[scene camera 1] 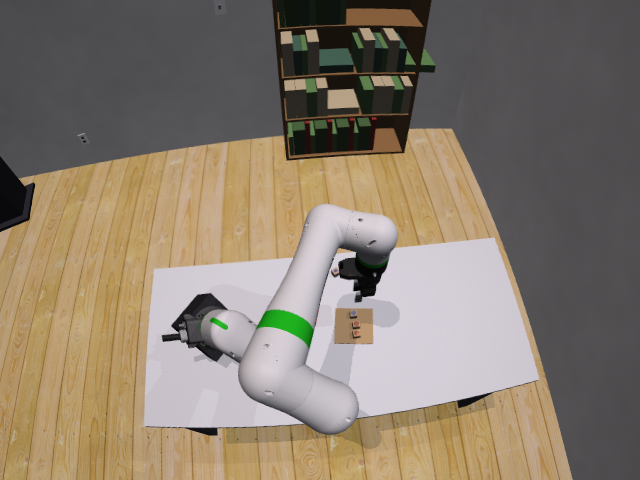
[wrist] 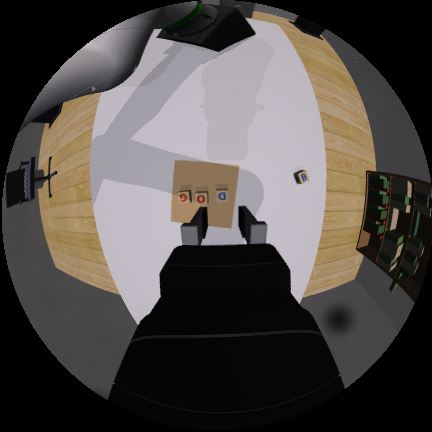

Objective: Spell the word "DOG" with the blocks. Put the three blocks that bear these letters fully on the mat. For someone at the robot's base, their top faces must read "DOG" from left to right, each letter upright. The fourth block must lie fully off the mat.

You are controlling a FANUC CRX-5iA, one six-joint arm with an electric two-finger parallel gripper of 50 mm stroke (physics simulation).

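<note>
The D block (scene camera 1: 353,313) (wrist: 222,195), O block (scene camera 1: 355,323) (wrist: 201,198) and G block (scene camera 1: 356,334) (wrist: 184,197) lie in a row, apart, fully on the brown mat (scene camera 1: 342,330) (wrist: 205,175). In the wrist view their letters are upside down, with the robot base at the top; from the base they read D, O, G upright. The B block (scene camera 1: 335,271) (wrist: 302,176) lies on the white table, fully off the mat. My gripper (scene camera 1: 362,296) (wrist: 222,215) is open and empty, raised above the table near the mat's D end.
The white table (scene camera 1: 439,320) (wrist: 280,225) carries the robot's black base (scene camera 1: 206,301) (wrist: 217,40) at its left in the scene view. My arm reaches across the table from there. A bookshelf (scene camera 1: 382,18) stands on the floor behind the table.
</note>
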